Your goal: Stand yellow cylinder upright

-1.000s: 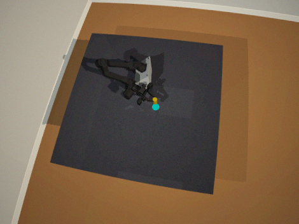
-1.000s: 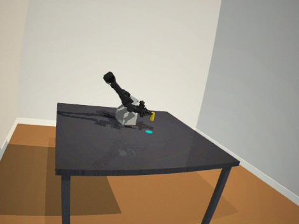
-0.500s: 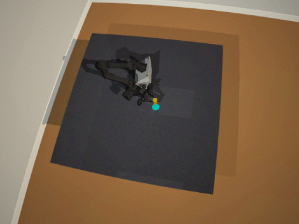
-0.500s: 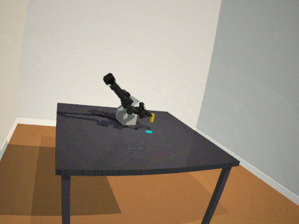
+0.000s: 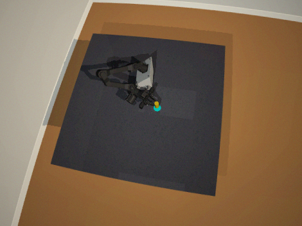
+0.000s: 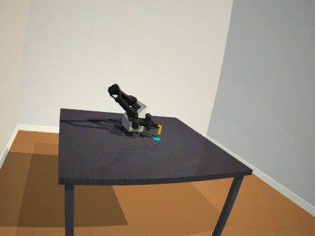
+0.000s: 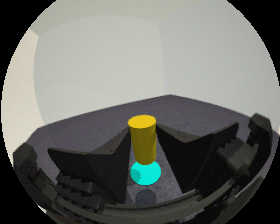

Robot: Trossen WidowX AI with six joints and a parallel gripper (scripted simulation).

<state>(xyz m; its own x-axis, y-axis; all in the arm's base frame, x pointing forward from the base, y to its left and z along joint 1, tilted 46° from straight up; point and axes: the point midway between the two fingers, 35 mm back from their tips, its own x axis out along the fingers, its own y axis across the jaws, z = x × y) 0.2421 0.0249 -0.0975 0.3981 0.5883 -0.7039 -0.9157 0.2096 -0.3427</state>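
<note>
Now: gripper tip 100 mm above the cyan circle. From my gripper tip the other things lie so: yellow cylinder (20 mm below).
</note>
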